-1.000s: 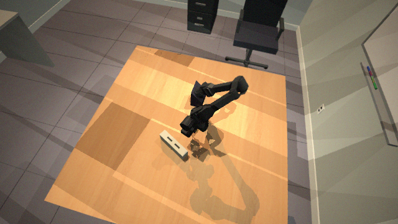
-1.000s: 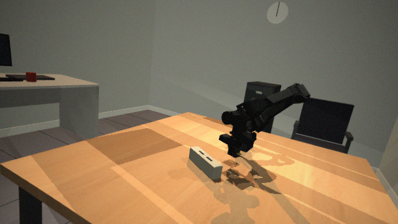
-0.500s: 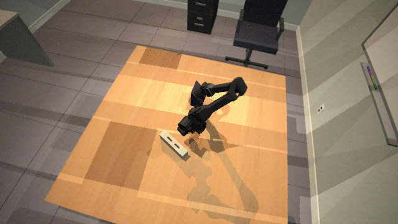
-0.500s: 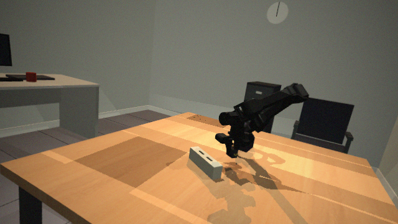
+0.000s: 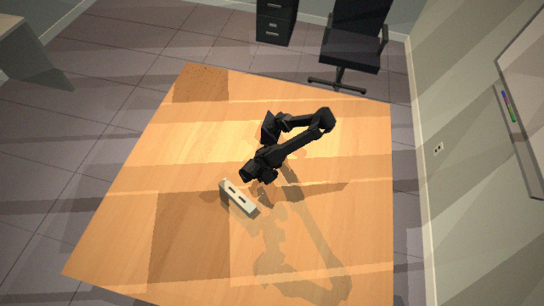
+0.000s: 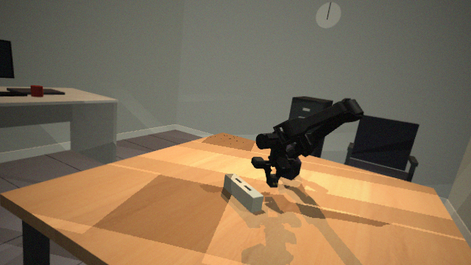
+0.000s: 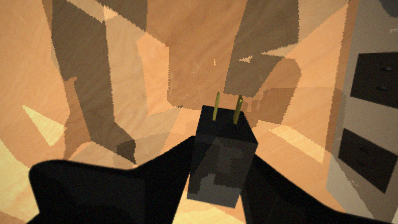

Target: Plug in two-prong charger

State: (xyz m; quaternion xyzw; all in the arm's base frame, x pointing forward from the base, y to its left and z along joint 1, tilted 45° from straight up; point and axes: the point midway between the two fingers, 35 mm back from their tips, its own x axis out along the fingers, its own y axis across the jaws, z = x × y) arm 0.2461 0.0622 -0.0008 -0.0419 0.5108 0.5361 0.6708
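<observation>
The black two-prong charger is 1 cm to the left of my gripper tip, 1 cm ahead of it and 1 cm above it.
</observation>
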